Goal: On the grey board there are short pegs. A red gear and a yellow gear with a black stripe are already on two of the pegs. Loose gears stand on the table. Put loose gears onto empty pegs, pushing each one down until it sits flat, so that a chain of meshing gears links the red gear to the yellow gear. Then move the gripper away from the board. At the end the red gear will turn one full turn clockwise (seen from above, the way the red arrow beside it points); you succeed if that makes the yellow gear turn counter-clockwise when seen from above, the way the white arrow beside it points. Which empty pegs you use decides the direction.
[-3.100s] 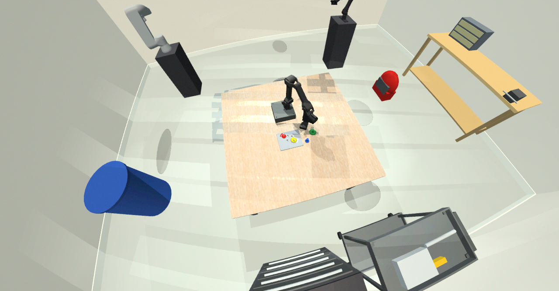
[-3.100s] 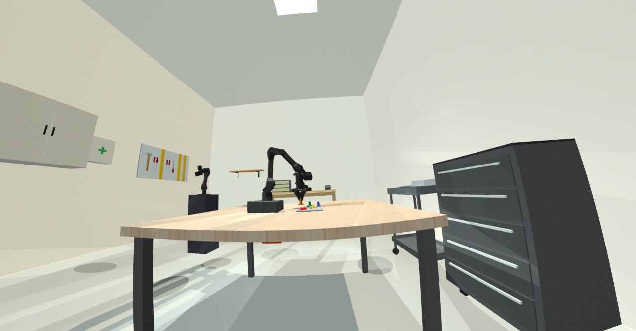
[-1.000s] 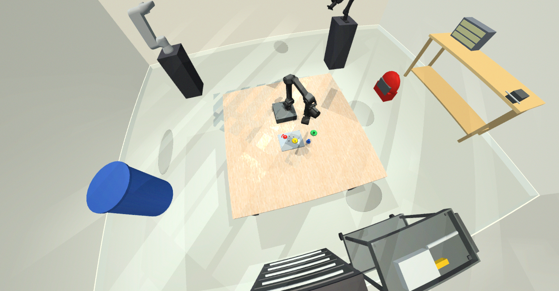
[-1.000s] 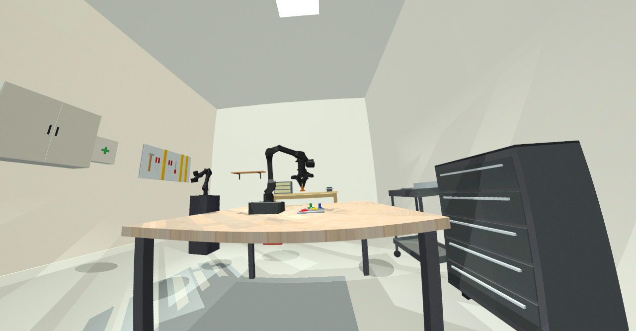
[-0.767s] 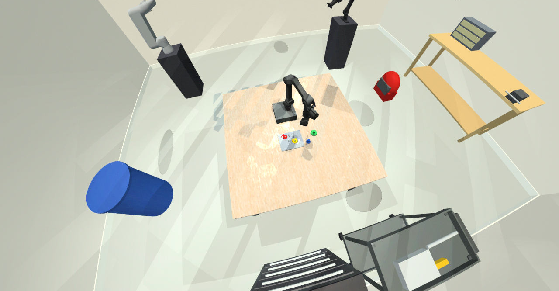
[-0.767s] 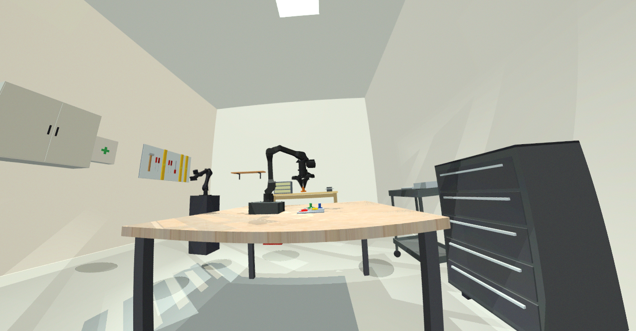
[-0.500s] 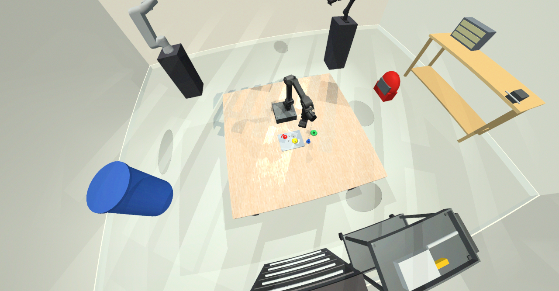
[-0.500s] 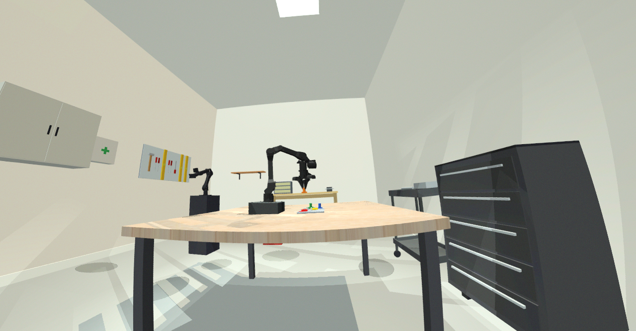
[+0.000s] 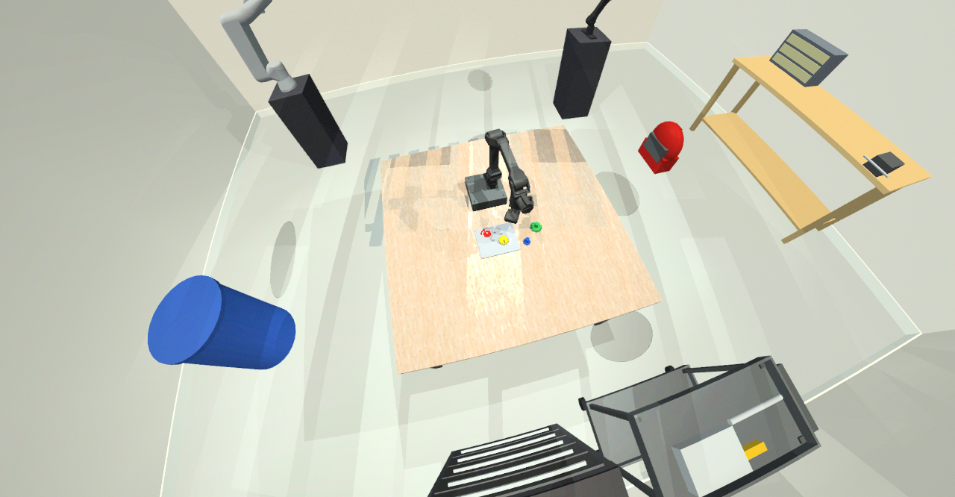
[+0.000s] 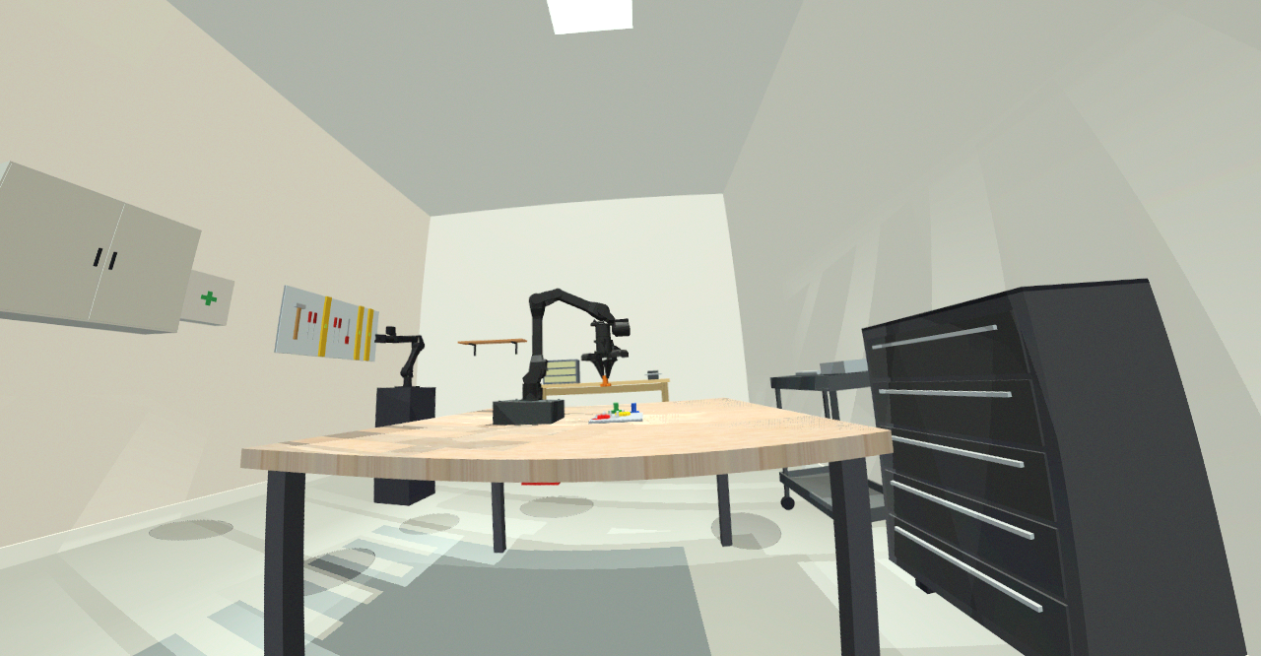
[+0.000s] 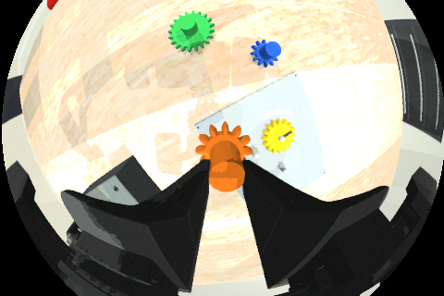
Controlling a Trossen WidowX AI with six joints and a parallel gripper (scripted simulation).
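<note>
My gripper tip is now 140 mm to the left of the red gear, 120 mm above it and 10 mm short of it. Round my gripper tip: orange gear: 10 mm below; grey board: 130 mm below, 100 mm to the right, 50 mm ahead; blue gear: 120 mm below, 100 mm ahead, 50 mm to the left.
</note>
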